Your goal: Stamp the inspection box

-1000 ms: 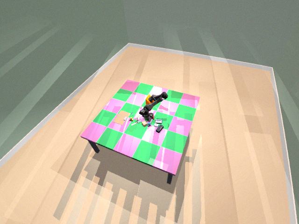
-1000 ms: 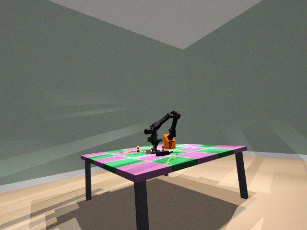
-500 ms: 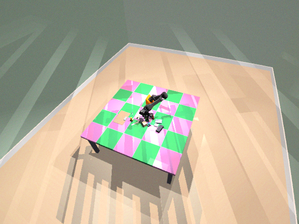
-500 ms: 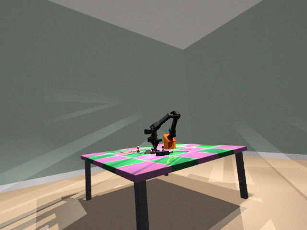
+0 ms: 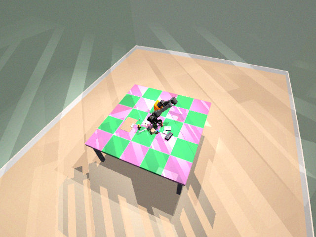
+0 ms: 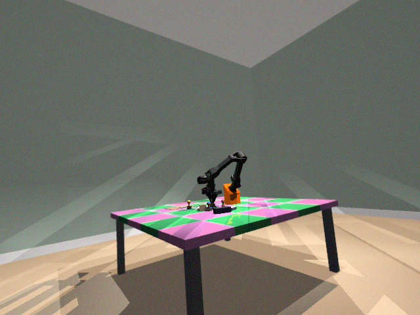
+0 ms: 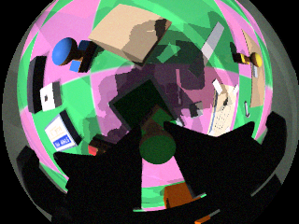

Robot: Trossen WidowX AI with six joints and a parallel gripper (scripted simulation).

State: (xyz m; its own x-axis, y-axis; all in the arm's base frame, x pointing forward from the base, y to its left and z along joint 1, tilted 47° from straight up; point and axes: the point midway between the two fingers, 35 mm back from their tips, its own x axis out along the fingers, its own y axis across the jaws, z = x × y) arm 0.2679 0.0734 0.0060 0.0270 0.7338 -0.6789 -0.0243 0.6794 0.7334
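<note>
The green-knobbed stamp lies right at my gripper tip. Round my gripper tip: tan block: 10 cm ahead, 1 cm to the left, 1 cm below; then red-knobbed stamp: 8 cm to the left, 4 cm behind, 2 cm below; then green ink pad: 3 cm below.
</note>
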